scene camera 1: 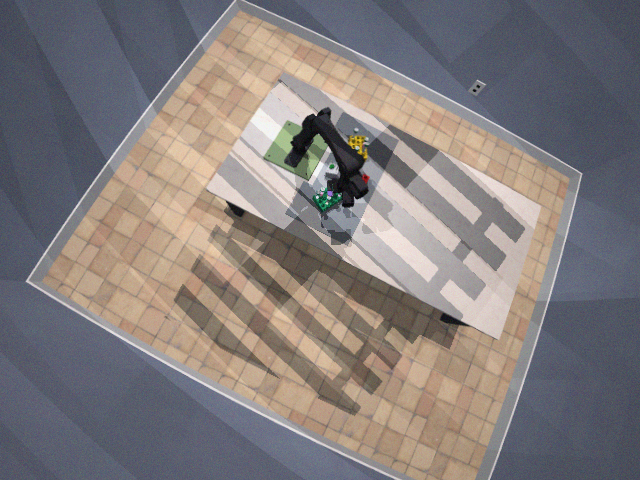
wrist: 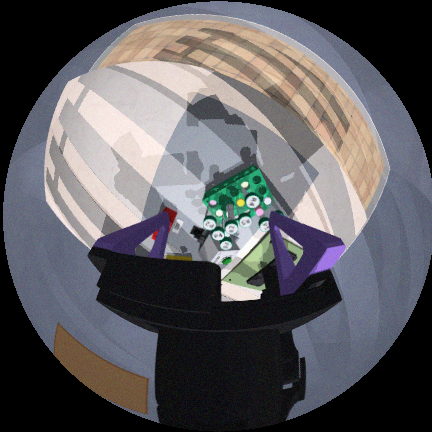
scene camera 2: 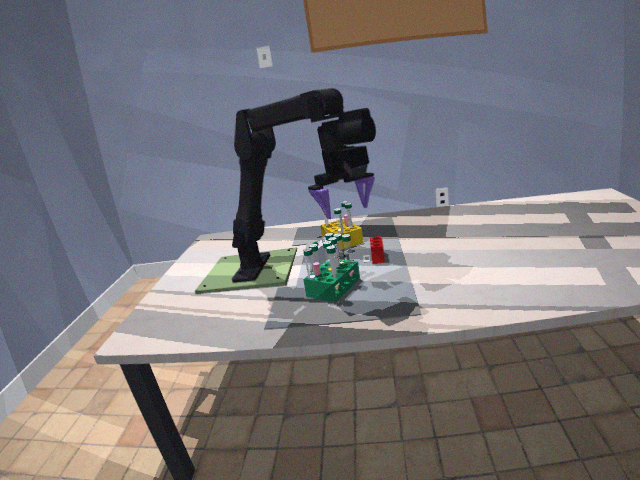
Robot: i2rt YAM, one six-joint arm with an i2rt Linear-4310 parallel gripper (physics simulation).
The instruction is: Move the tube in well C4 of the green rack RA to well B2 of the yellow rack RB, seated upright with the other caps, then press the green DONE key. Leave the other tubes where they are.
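Places are measured from the arm's base along level axes (x ahead, y left, z up), in metres.
Pixels of known places: gripper, fingertip midpoint: (scene camera 1: pixel 341 195) (wrist: pixel 218 216) (scene camera 2: pixel 347 213); arm's base, origin of the base link: (scene camera 1: pixel 299 150) (wrist: pixel 270 269) (scene camera 2: pixel 252 267).
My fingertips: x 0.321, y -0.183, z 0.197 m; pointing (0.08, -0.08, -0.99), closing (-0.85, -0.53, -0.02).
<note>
Ahead of a thing's pixels: the offset from my fingertips to its top centre. "spot": to the spot under its first point.
The green rack RA {dx -0.061, dy +0.024, dz -0.151 m} (scene camera 1: pixel 322 206) (scene camera 2: pixel 320 290) (wrist: pixel 231 187) stands on the grey mat and holds several upright green-capped tubes. One capped tube {spot: dx -0.050, dy -0.010, dz -0.076 m} (wrist: pixel 253 201) stands apart from the row of other caps in the wrist view; I cannot tell which tube is in C4. My gripper (scene camera 2: pixel 346 211) (wrist: pixel 218 216) is open and empty, high above the racks. The yellow rack RB {dx -0.058, dy +0.347, dz -0.151 m} (scene camera 1: pixel 356 140) (scene camera 2: pixel 354 237) (wrist: pixel 179 258) stands farther back with a few capped tubes; a finger and the gripper body hide most of it in the wrist view. The green DONE key {dx -0.119, dy +0.165, dz -0.127 m} (scene camera 1: pixel 331 166) (wrist: pixel 226 260) sits on a pale box between the racks and the arm base.
A red block {dx +0.055, dy +0.186, dz -0.151 m} (scene camera 1: pixel 365 177) (scene camera 2: pixel 376 250) stands right of the racks in scene camera 2. A small black object {spot: dx -0.035, dy +0.169, dz -0.201 m} (wrist: pixel 198 231) lies near the green rack. The arm stands on a light green base plate (scene camera 1: pixel 281 147) (scene camera 2: pixel 217 274). Small coloured pieces sit in the green rack.
</note>
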